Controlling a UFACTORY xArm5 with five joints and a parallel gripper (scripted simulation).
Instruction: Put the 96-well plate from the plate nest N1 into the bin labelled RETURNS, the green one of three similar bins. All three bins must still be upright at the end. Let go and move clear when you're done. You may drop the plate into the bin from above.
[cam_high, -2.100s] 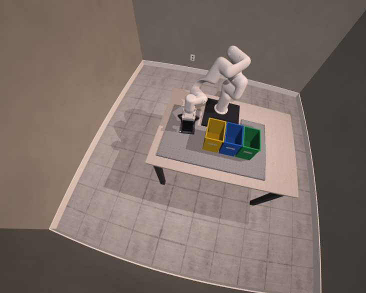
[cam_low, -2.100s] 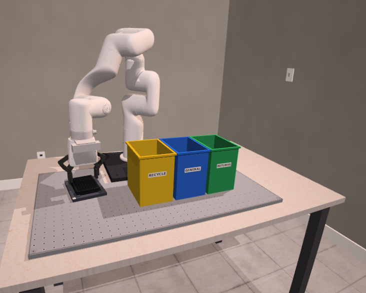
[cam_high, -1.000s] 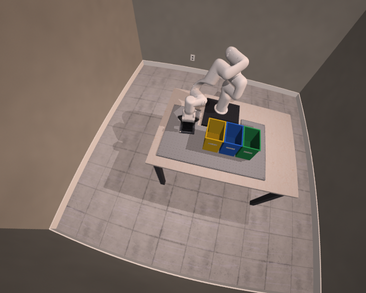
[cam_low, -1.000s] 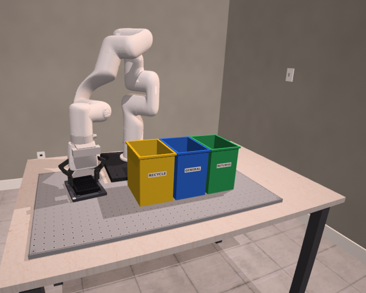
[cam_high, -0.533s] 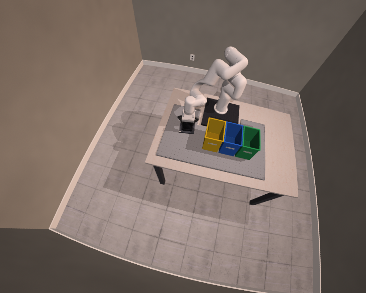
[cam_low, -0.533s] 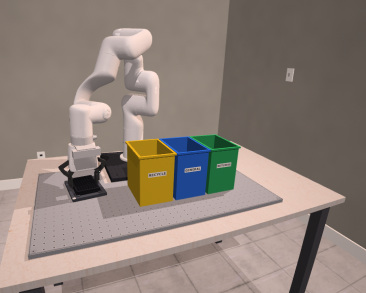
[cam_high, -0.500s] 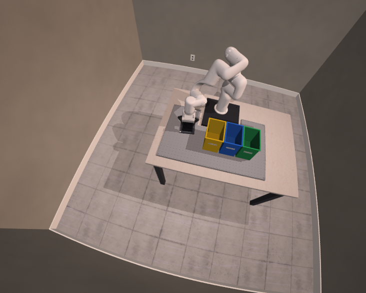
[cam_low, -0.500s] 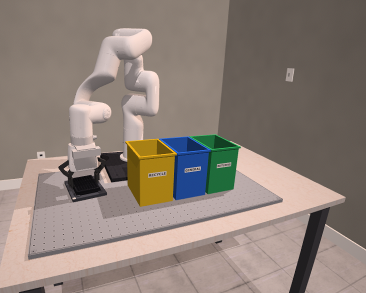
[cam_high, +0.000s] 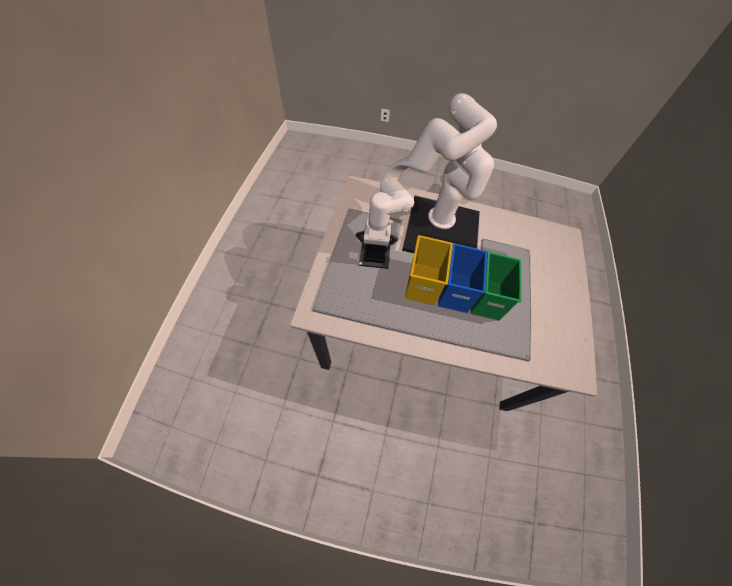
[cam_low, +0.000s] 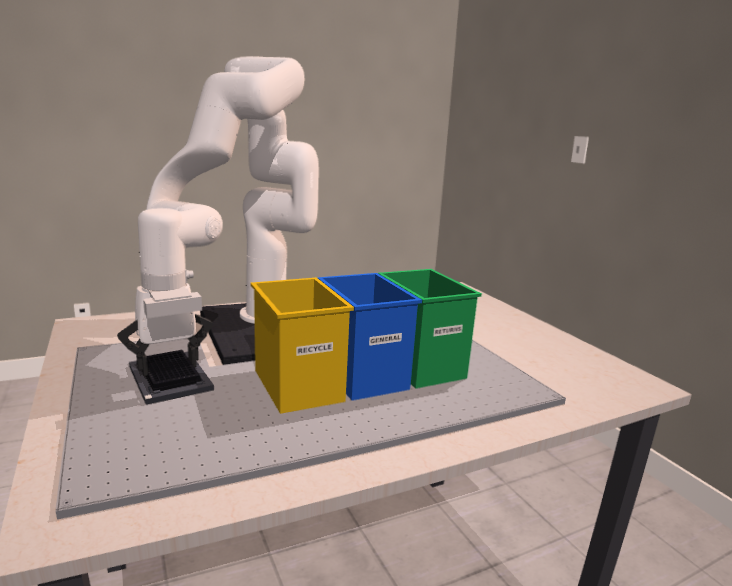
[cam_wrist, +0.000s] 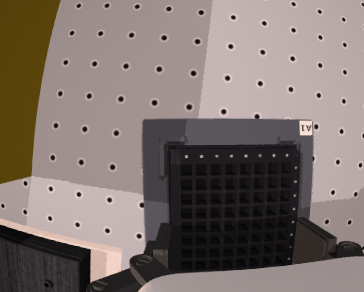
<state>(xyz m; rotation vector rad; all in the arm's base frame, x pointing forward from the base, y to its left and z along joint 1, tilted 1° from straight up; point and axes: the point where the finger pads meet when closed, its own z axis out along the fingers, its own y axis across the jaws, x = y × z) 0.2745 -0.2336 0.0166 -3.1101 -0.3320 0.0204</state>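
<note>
Now: the black 96-well plate 1 cm below my hand. Also, from my hand: blue general bin: 36 cm to the left, 8 cm ahead, 6 cm above; then yellow recycle bin: 23 cm to the left, 9 cm ahead, 6 cm above; then plate nest N1: 2 cm below.
</note>
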